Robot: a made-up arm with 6 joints.
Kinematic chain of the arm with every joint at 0, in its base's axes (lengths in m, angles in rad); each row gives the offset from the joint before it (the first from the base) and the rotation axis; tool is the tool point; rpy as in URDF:
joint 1: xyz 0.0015 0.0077 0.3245 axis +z
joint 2: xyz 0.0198 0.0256 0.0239 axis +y
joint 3: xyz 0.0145 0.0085 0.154 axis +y
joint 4: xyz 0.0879 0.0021 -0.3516 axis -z
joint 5: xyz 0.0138 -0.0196 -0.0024 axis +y
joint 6: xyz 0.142 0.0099 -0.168 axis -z
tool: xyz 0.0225 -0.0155 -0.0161 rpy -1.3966 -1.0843 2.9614
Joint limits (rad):
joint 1: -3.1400..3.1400
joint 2: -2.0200..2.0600
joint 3: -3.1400..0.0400
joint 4: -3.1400..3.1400
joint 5: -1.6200..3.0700
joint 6: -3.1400..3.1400
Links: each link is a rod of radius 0.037 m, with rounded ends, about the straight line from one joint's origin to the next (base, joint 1, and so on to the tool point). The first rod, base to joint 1, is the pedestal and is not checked.
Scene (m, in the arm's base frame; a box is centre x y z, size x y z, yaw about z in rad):
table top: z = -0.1
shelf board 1: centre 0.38 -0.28 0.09 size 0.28 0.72 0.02 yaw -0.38
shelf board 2: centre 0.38 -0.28 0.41 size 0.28 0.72 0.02 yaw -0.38
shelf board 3: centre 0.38 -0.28 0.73 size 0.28 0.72 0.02 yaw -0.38
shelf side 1: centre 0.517 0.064 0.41 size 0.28 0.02 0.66 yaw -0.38
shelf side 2: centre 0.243 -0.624 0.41 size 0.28 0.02 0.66 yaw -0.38
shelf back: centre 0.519 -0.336 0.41 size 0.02 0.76 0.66 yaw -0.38
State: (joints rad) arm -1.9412 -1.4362 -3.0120 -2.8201 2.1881 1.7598
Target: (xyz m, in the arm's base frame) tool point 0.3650 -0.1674 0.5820
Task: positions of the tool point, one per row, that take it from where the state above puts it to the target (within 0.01 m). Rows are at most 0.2 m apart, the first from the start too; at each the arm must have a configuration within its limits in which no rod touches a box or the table.
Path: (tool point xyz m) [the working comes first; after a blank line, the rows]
Joints at the target: -0.6987 -1.1272 -0.8524 -2.9241 -0.1064 1.6780
Straight joint move there: touches shelf board 3.

1: 0.1726 0.6073 0.2950
2: 0.1292 0.6610 0.4315
3: 0.0753 0.6607 0.5826
4: 0.0251 0.6021 0.7270
5: -0.0072 0.4926 0.8434
6: -0.0116 0.3501 0.9150
7: 0.0137 0.1991 0.9323
8: 0.0618 0.0642 0.8951
9: 0.1188 -0.0351 0.8127
10: 0.1677 -0.0891 0.7015
11: 0.1941 -0.0992 0.5820
12: 0.2553 -0.1256 0.5900
13: 0.3131 -0.1477 0.5899
14: 0.3650 -0.1674 0.5820

